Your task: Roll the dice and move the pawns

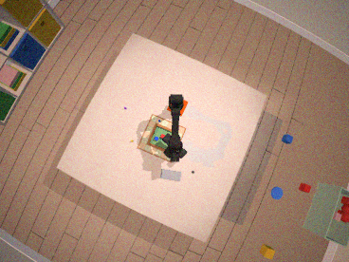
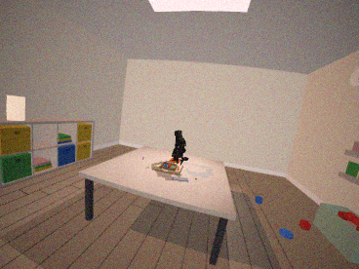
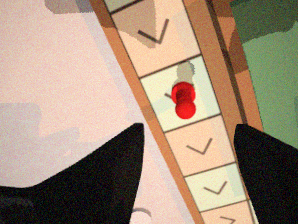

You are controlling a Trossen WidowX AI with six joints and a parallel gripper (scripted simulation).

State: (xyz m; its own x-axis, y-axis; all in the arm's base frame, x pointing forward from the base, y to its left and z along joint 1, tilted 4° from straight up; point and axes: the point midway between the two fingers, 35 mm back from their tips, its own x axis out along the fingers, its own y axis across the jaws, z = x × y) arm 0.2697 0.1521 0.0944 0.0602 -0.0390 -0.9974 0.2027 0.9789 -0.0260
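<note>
Now: gripper tip 4 cm above the red pawn. Round my gripper tip: grey flat piece (19 cm ahead, 10 cm to the left, 7 cm below); green tray (1 cm behind, 11 cm to the right, 6 cm below); blue pawn (11 cm behind, 20 cm to the right, 4 cm below).
</note>
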